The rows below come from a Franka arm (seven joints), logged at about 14 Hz.
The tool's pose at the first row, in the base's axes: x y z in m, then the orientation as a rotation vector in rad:
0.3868 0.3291 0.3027 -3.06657 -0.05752 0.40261
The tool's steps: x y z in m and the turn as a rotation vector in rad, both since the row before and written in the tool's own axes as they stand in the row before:
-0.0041 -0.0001 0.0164 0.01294 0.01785 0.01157
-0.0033 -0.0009 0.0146 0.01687 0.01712 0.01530
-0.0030 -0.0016 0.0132 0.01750 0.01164 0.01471
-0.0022 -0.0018 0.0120 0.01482 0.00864 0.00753
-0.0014 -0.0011 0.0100 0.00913 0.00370 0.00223
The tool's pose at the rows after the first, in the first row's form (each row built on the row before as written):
0.3786 0.3297 0.2879 -3.05870 -0.03637 0.37466
0.3719 0.3313 0.2746 -3.04689 -0.00898 0.34783
0.3660 0.3338 0.2626 -3.03306 0.01706 0.32940
0.3613 0.3367 0.2516 -3.02049 0.03138 0.31534
0.3579 0.3389 0.2423 -3.01224 0.03638 0.30896

